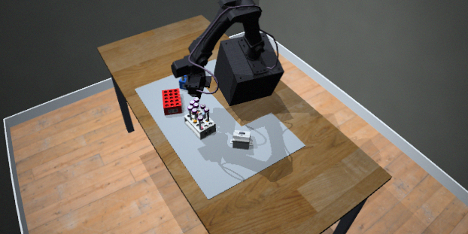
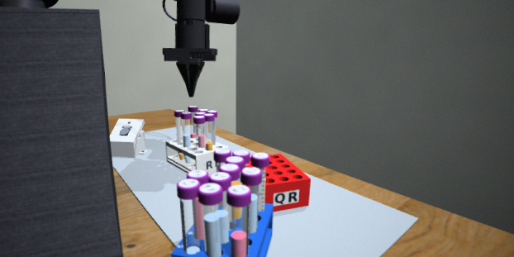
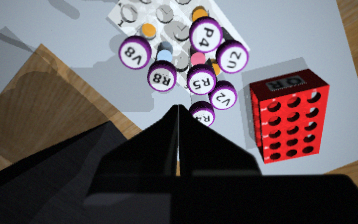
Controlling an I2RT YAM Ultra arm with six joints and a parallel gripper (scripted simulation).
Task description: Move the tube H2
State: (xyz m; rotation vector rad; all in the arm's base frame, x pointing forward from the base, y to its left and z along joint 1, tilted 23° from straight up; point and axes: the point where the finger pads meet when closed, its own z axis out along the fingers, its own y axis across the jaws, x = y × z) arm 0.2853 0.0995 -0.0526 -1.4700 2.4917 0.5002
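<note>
Now: the white DONE button box 120 mm behind my hand, 170 mm to the left of it and 120 mm below it. Round my hand: white rack RB (10 mm ahead, 20 mm to the left, 140 mm below); then red rack QR (90 mm ahead, 180 mm to the right, 140 mm below).
</note>
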